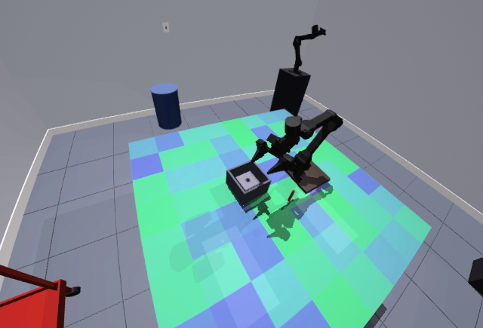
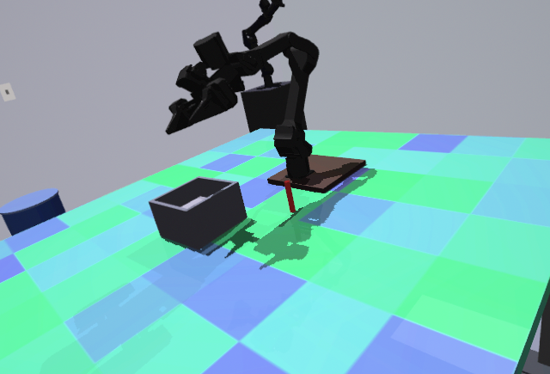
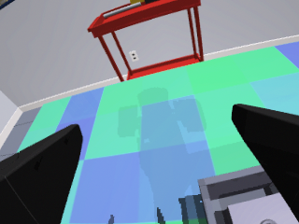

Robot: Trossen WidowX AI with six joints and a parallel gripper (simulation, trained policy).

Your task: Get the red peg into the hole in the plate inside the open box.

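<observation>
The red peg is 200 mm behind my gripper tip, 70 mm to the left of it and 230 mm below it. From my gripper tip the other things lie so: dark grey box: 50 mm behind, 100 mm to the right, 250 mm below.
</observation>
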